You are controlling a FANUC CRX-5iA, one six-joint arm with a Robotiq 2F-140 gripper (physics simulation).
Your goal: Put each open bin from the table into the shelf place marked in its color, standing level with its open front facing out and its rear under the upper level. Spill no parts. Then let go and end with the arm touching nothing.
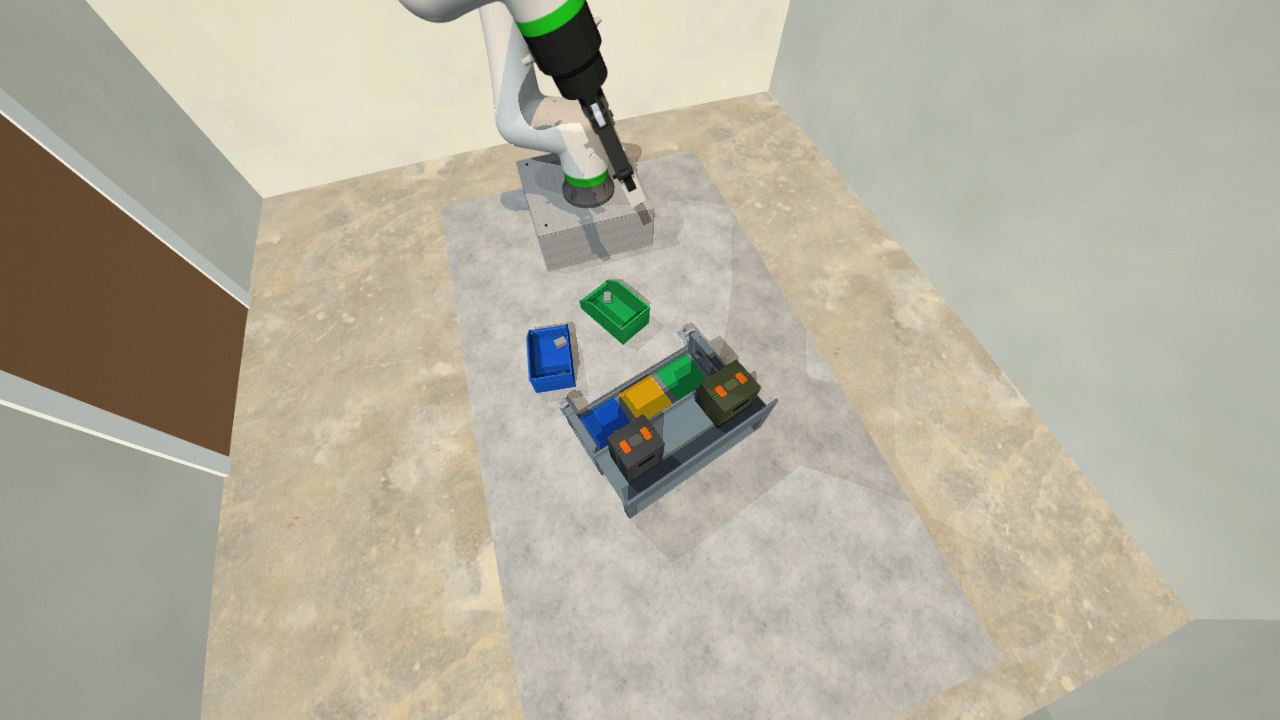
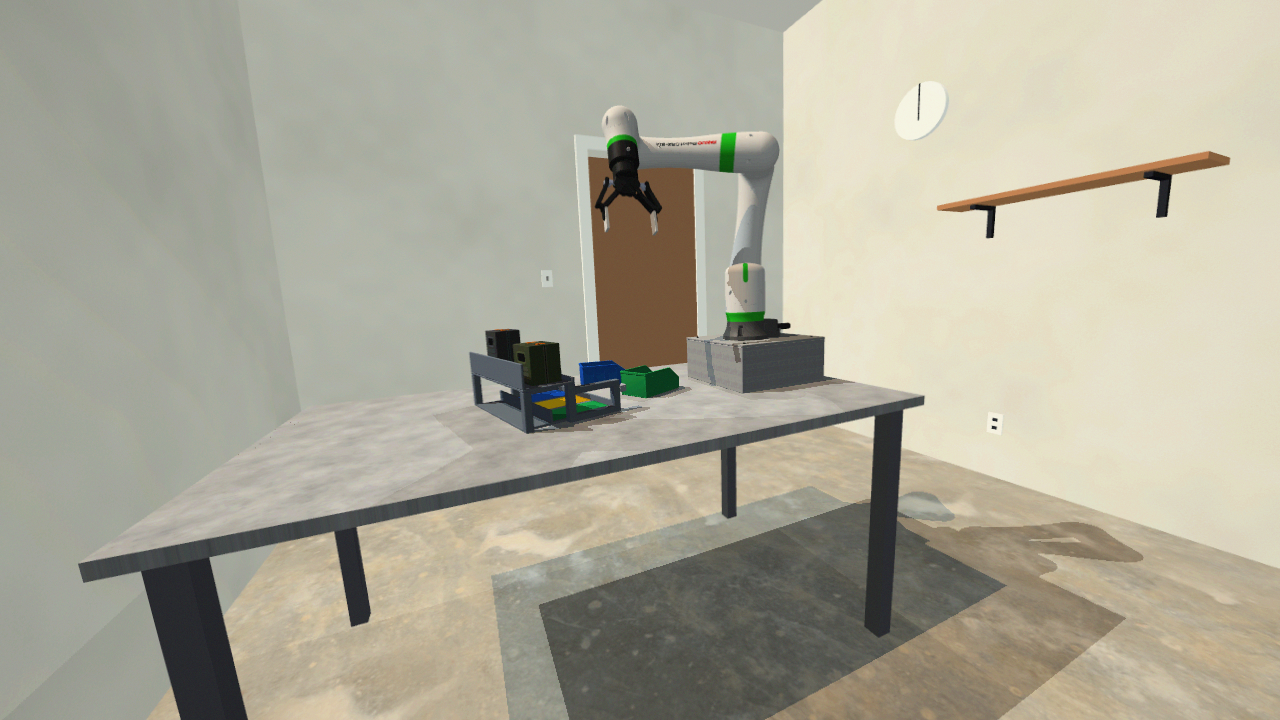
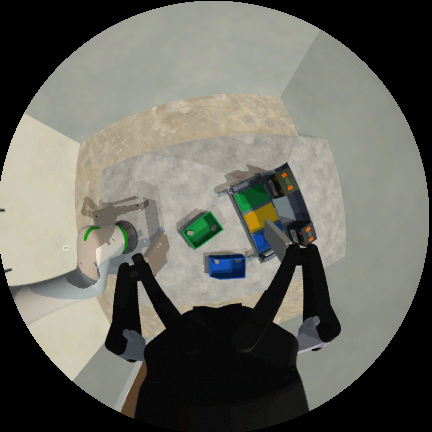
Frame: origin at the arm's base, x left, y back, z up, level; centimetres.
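Where they show: gripper, fingertip midpoint: (image 2: 631, 231) (image 3: 215, 233); arm's base, link origin: (image 1: 588, 190) (image 2: 745, 338) (image 3: 123, 236).
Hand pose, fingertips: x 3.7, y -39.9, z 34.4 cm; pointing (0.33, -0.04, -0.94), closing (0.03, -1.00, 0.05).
Each offset is from my fingertips to the top centre of the thing. "spot": to the spot under its first point.
A green bin @(spot: dx -2.4, dy -3.8, dz -41.6 cm) (image 1: 626, 326) (image 2: 648, 384) (image 3: 201, 229) and a blue bin @(spot: dx -23.4, dy -4.3, dz -48.7 cm) (image 1: 549, 358) (image 2: 597, 370) (image 3: 226, 266) stand upright on the table, between shelf and robot base, each with a light grey part inside. The grey shelf @(spot: dx +5.3, dy -41.9, dz -36.7 cm) (image 1: 702, 457) (image 2: 494, 368) has three lower places, marked blue @(spot: dx -13.5, dy -25.1, dz -48.3 cm) (image 1: 601, 422) (image 3: 261, 242), yellow @(spot: dx -1.7, dy -20.8, dz -48.3 cm) (image 1: 644, 396) (image 3: 261, 217) and green @(spot: dx +9.0, dy -17.7, dz -48.3 cm) (image 1: 682, 376) (image 3: 251, 198). No bin shows in them. My gripper (image 2: 631, 225) (image 3: 215, 233) is open and empty, fingers pointing down, high above the table and apart from both bins and the shelf.
A dark grey box @(dx -7.8, dy -38.5, dz -26.6 cm) (image 1: 636, 447) (image 2: 502, 343) (image 3: 301, 233) and an olive box @(dx +13.9, dy -30.7, dz -29.1 cm) (image 1: 729, 394) (image 2: 537, 362) (image 3: 283, 182) stand on the shelf's upper level, behind the marked places. The arm stands on a grey block (image 1: 595, 246) (image 2: 778, 367). A wooden wall shelf (image 2: 1074, 185) hangs beyond it.
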